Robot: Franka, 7 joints.
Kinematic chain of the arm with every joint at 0, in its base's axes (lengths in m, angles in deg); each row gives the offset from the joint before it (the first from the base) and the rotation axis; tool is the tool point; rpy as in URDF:
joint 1: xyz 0 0 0.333 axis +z
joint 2: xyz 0 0 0 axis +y
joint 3: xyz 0 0 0.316 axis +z
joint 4: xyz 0.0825 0 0 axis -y
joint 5: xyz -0.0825 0 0.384 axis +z
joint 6: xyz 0 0 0 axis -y
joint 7: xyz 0.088 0 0 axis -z
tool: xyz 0 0 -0.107 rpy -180 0 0
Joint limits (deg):
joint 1: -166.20..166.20
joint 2: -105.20..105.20
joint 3: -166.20..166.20
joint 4: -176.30..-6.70
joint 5: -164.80..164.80
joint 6: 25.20..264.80
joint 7: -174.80..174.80
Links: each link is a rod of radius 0.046 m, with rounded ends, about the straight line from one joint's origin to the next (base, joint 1, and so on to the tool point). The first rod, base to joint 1, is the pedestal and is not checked.
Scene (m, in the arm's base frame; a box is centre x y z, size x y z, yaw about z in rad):
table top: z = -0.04
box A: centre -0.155 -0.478 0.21 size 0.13 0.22 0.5 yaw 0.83
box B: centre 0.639 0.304 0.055 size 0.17 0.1 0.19 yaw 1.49
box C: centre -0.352 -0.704 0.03 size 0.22 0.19 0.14 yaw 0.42
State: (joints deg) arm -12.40 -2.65 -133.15 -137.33 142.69 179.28 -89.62
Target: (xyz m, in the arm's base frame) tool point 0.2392 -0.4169 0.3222
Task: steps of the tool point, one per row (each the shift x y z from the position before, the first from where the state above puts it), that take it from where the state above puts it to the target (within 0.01 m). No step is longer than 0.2 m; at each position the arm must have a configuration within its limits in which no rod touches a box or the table.
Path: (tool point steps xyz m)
1: 0.0966 0.0359 -0.0650
2: 0.1010 0.0514 -0.0426
3: 0.0158 -0.1210 0.0172
4: 0.0844 -0.1142 0.0298
5: 0.1441 -0.0710 0.0436
6: 0.1763 0.0001 0.0580

